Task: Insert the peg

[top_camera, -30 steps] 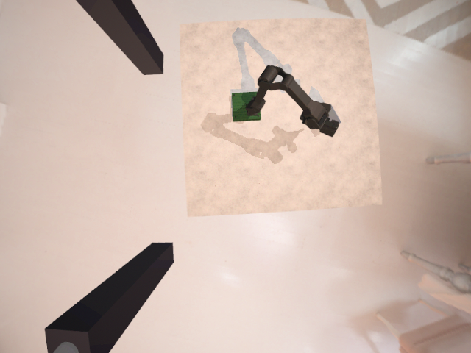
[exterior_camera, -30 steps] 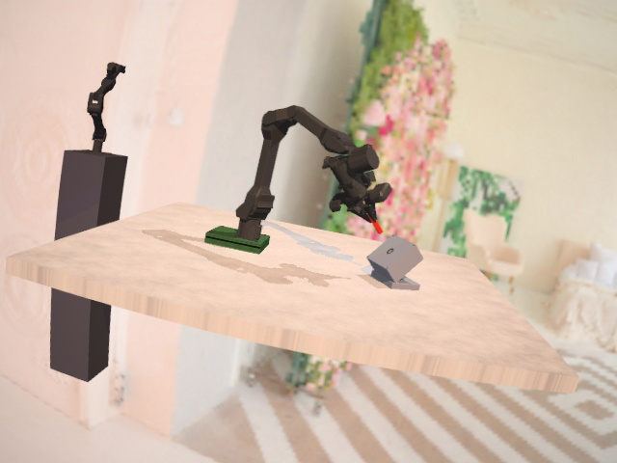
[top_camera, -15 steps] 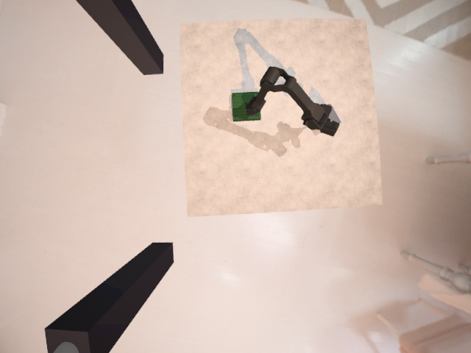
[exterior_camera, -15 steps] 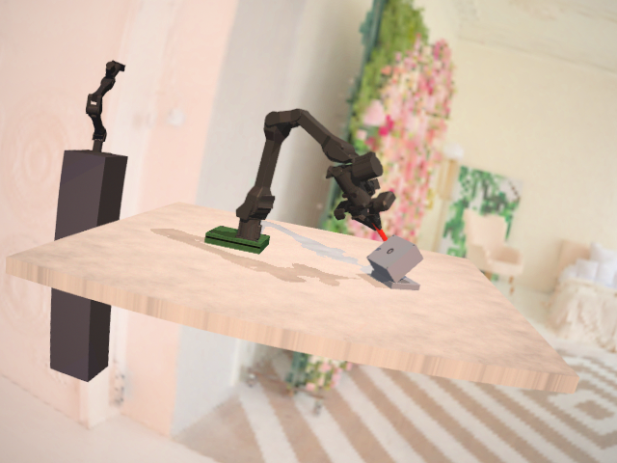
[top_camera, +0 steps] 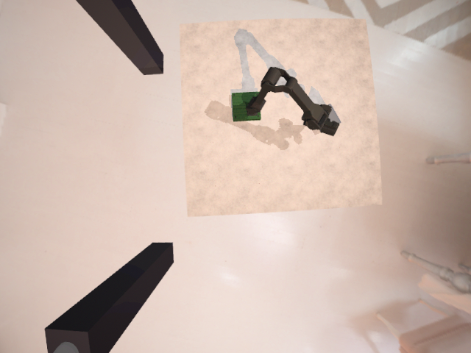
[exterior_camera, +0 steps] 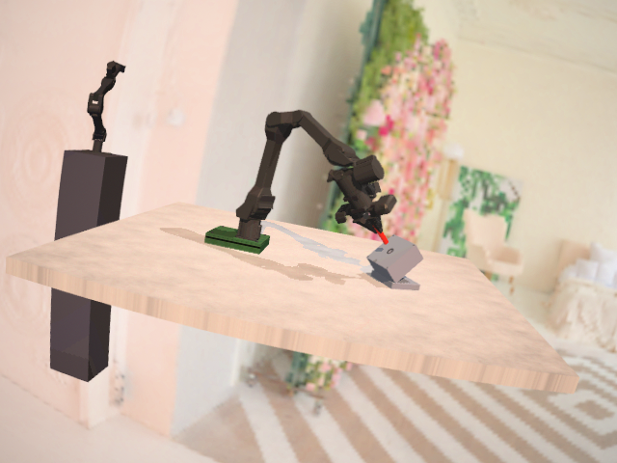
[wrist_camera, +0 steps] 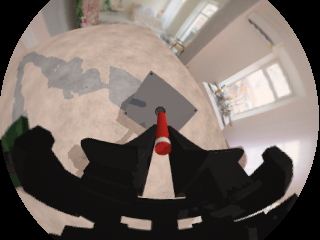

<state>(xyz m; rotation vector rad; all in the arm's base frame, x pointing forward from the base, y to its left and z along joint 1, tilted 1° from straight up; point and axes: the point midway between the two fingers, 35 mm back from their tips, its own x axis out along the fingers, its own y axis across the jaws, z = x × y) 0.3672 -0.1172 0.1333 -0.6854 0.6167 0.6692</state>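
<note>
My gripper tip is now 7 cm above the grey sloped panel, 6 cm short of it and 3 cm to the right of it. Also, from my gripper tip: red peg 1 cm behind, 1 cm above.
</note>
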